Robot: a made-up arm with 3 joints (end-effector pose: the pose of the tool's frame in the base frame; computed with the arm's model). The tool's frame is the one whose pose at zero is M.
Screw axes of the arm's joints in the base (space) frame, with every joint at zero. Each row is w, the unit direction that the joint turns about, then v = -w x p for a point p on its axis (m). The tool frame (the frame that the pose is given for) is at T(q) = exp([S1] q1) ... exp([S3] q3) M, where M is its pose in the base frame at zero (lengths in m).
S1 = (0, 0, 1, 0.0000, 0.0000, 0.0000)
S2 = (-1, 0, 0, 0.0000, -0.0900, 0.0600)
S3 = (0, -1, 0, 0.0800, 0.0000, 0.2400)
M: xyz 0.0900 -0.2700 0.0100 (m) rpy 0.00 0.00 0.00 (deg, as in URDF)
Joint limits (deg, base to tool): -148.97..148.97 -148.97..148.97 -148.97..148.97
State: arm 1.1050 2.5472 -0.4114
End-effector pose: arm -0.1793 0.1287 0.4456 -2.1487 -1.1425 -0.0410
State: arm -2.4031 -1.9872 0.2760
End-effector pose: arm 0.0511 -0.1996 -0.2169 0.6836 -2.3856 -1.6248
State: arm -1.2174 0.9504 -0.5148
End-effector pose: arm -0.2975 -0.1233 0.2228 -0.5329 1.0011 -1.3401
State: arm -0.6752 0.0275 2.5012
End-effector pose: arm -0.5257 0.0838 0.3423 -0.8448 -2.3718 -0.2439
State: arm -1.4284 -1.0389 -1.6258
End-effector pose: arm 0.1335 0.3505 -0.3646 1.5018 0.5662 -0.2652
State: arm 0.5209 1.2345 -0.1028
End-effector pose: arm 0.1480 -0.0950 0.3641 -1.2236 -0.2329 0.3890
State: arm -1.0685 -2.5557 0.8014
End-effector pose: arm 0.2263 0.0788 -0.2411 2.1507 -1.6738 -1.4008
